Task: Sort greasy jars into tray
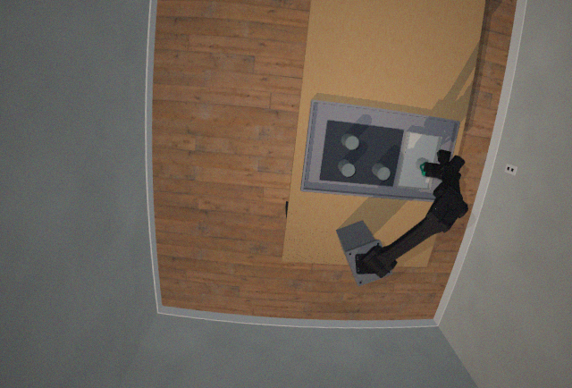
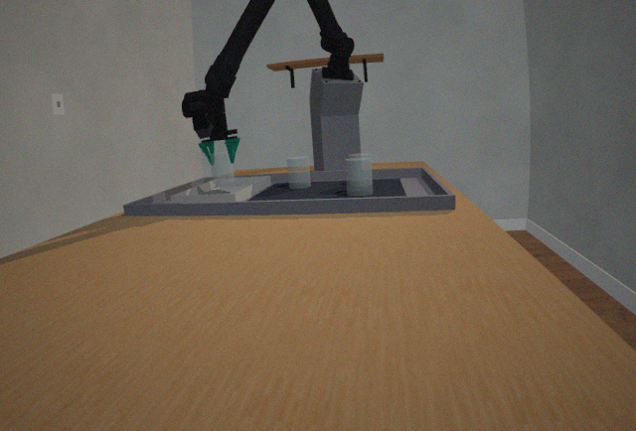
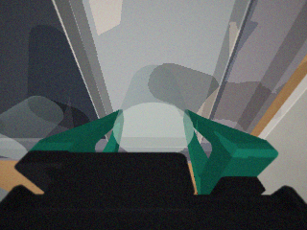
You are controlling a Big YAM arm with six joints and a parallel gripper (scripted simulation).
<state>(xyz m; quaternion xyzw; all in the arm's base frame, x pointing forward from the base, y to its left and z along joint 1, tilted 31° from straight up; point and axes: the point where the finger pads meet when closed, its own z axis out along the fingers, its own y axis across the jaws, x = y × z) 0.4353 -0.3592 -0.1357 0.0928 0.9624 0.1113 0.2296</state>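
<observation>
The pale tray is 1 cm ahead of my hand and 9 cm below it. The rest, counted from my hand: dark drying mat 5 cm ahead, 32 cm to the left, 10 cm below; rimmed steel table top 5 cm ahead, 21 cm to the left, 10 cm below.
</observation>
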